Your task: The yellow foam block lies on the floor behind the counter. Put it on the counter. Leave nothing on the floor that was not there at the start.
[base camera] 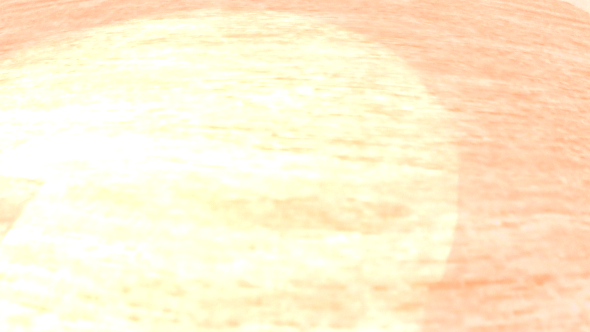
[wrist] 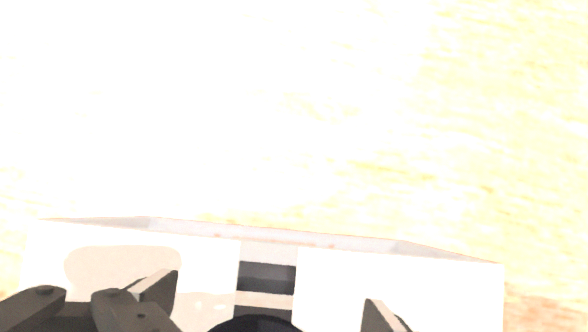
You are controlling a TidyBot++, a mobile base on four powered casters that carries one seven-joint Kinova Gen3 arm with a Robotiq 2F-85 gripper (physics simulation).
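Places are measured from the arm's base along level axes (x ahead, y left, z up), in metres.
Pixels of known places: gripper, fingertip midpoint: (wrist: 268, 305).
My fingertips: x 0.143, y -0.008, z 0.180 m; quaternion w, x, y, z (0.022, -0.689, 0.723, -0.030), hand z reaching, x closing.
Note:
Behind a point stands the place of what it marks.
My gripper (wrist: 268, 305) @(x 0.143, y -0.008, z 0.180 m) shows at the bottom of the wrist view, with its two dark fingers wide apart and no object between them. It is open, above the white top of my own mobile base. The yellow foam block does not show in either view, and the counter does not show either. Both pictures are strongly overexposed, so faint details are lost.
The wood-grain floor (base camera: 525, 165) @(x 0.517, y -0.429, z -0.397 m) (wrist: 545, 315) @(x 0.010, y -0.612, z -0.396 m) carries a large, very bright patch of light. My white base (wrist: 400, 285) @(x 0.121, y -0.139, z -0.014 m) with a dark-striped middle channel fills the lower part of the wrist view. A pale surface shows at the top right corner of the base camera view.

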